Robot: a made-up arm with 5 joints.
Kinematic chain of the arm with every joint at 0, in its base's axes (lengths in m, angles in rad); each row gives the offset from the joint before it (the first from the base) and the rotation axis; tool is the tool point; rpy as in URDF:
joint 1: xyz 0.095 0 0.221 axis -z
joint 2: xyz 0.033 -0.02 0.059 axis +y
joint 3: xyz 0.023 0 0.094 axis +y
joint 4: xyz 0.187 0 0.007 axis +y
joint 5: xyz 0.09 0.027 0 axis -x
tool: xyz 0 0 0 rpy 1.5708 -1.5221 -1.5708
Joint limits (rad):
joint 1: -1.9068..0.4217
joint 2: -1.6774..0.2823
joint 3: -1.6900..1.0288
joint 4: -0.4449..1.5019
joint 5: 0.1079..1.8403
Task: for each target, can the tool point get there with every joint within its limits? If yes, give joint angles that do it. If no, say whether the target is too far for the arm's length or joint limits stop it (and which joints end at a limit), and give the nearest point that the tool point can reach.
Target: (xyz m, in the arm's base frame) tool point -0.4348 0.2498 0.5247
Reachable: no: too far | nearest point -0.1897 0.1342 0.4175 | short by 0.291 m
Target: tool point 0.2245 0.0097 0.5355
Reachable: yes | joints -0.0205 -1.3034 0.4323 0.1270 0.6339
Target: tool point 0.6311 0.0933 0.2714
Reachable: no: too far | nearest point 0.4429 0.0605 0.3096 | short by 0.195 m
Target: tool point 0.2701 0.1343 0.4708
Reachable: yes | joints -0.6226 -0.9411 0.6038 -0.2302 1.0441
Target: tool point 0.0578 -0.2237 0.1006
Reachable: no: joint limits stop it (at a limit: joint 2, joint 3, joint 4) | nearest point 0.0435 -0.3099 0.1882 | short by 0.124 m
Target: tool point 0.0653 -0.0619 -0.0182
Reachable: no: joint limits stop it (at a limit: joint 1, joint 2, joint 3) | nearest point 0.1759 -0.0286 0.1105 | short by 0.173 m
